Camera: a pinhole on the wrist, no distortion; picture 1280 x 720 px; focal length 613.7 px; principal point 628.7 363.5 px. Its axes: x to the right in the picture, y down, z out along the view. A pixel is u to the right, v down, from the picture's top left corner.
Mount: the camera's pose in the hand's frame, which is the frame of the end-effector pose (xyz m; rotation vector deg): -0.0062 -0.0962 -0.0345 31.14 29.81 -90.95
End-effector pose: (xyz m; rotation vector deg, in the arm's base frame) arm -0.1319 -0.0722 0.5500 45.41 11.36 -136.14
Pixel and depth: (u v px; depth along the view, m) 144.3 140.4 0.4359
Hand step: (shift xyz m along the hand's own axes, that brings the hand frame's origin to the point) -0.1571 -0.0860 0.5228
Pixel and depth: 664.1 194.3 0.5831
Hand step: -0.1922 -0.4716 0.4030
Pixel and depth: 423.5 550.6 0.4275
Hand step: 0.1167 -0.2609 0.3873
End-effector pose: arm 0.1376 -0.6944 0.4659 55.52 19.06 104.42
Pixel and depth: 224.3 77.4 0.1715
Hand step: -0.0847 -0.1082 0.1711
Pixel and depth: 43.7 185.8 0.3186
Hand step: -0.0893 -0.0499 0.4051
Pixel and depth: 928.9 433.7 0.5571
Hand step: 0.0155 -0.6598 0.2311
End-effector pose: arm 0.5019 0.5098 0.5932 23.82 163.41 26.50
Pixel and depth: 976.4 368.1 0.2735
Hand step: -0.0262 -0.3870 0.0831
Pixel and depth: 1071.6 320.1 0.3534
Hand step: -0.0635 -0.5125 0.0837
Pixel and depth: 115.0 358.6 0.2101
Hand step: -0.0038 -0.0895 0.2394
